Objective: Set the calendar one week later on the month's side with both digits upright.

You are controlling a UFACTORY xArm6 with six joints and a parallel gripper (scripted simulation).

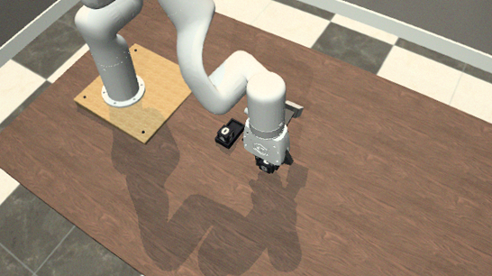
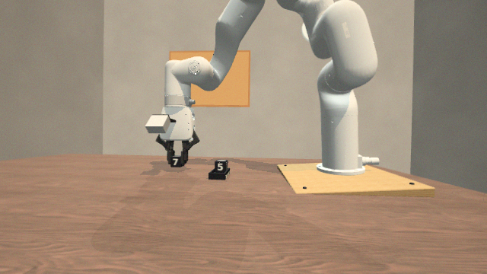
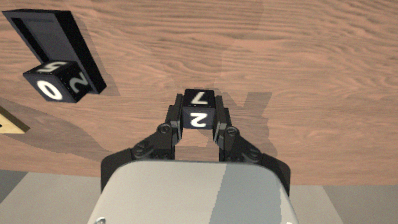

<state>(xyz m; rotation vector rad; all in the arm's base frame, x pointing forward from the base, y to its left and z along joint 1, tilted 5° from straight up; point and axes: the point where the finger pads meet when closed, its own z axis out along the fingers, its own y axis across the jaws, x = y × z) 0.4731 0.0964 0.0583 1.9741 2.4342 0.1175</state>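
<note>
The black cube lies 140 mm behind my hand, 10 mm to the right of it and 20 mm below it. The rest, counted from my hand: black tray 150 mm behind, 10 mm to the left, 40 mm below.
</note>
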